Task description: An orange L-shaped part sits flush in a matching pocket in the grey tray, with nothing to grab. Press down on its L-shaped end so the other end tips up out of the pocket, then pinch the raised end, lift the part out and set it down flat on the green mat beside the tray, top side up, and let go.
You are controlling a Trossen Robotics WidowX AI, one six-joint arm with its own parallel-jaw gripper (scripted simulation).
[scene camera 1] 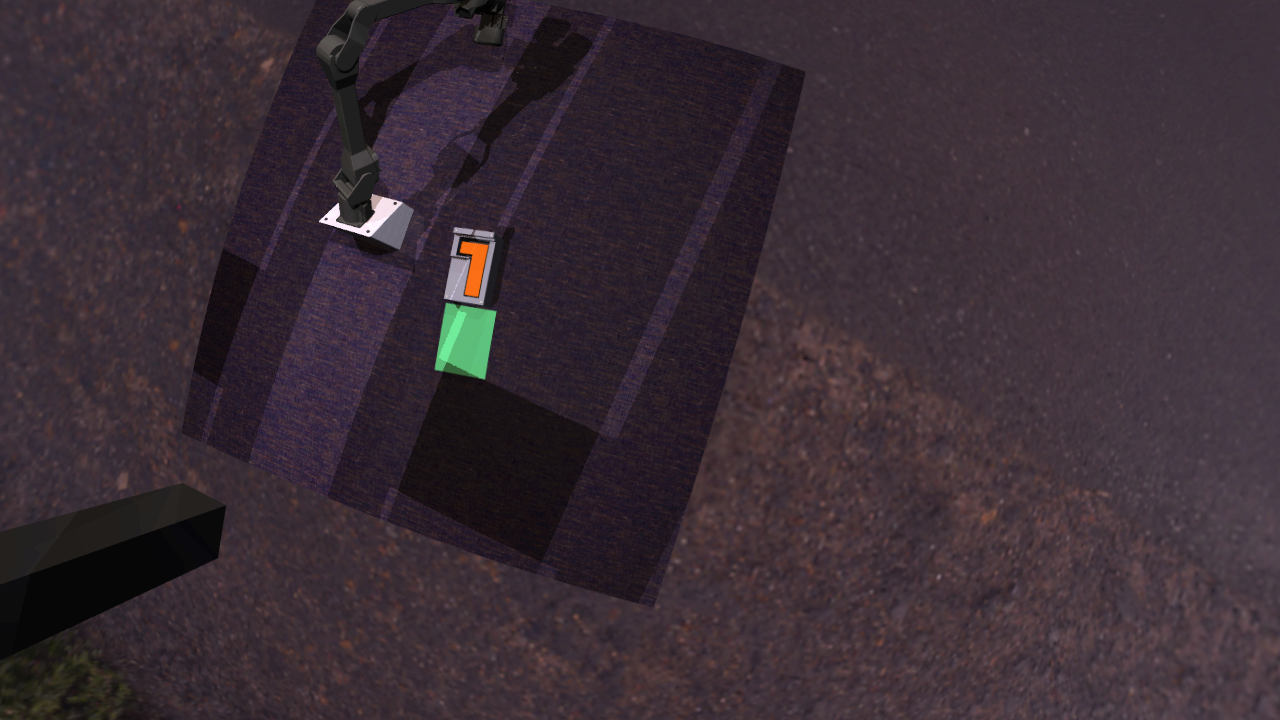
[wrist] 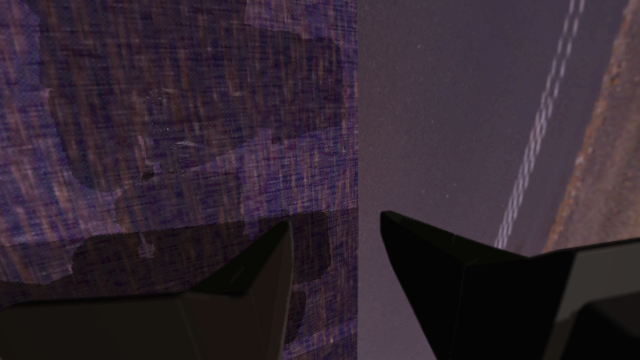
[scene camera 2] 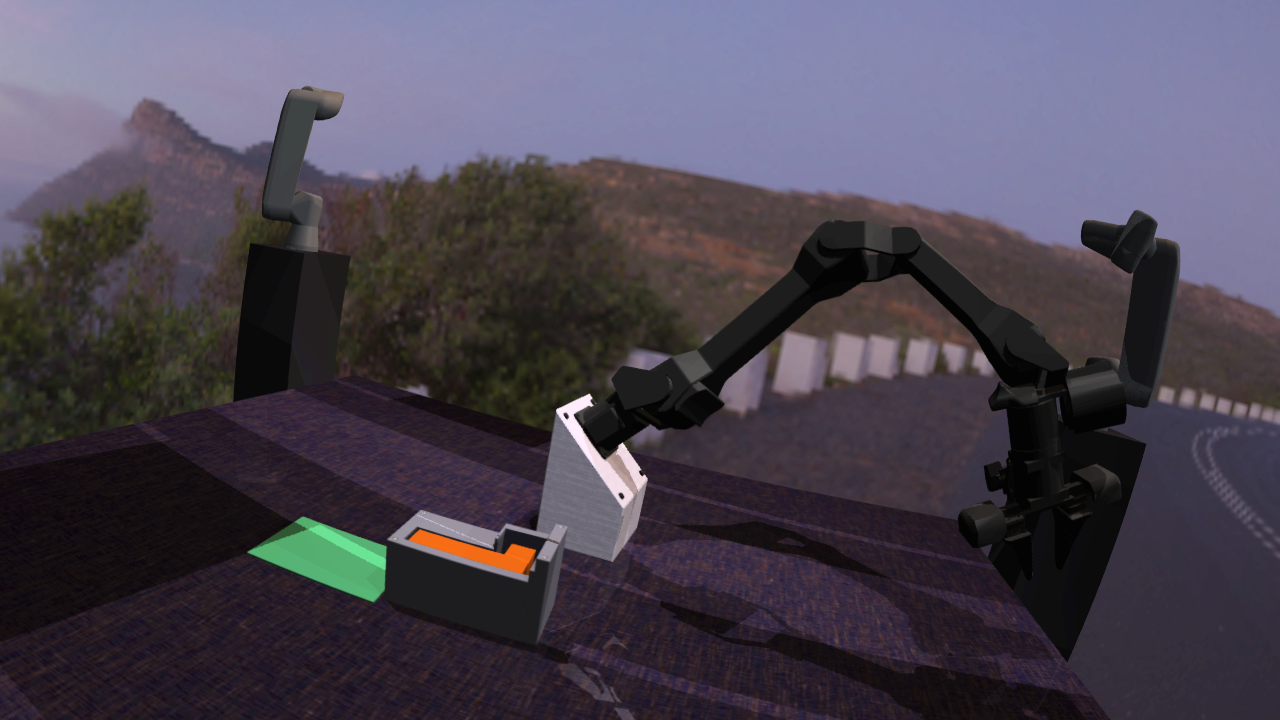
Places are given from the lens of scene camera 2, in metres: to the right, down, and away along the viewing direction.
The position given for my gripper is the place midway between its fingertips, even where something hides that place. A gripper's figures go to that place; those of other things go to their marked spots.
my gripper [scene camera 2: 1043, 573]: 0.45, 0.23, 0.62
orange l-shaped part [scene camera 2: 519, 559]: -0.11, 0.18, 0.61
green mat [scene camera 2: 353, 565]: -0.29, 0.21, 0.62
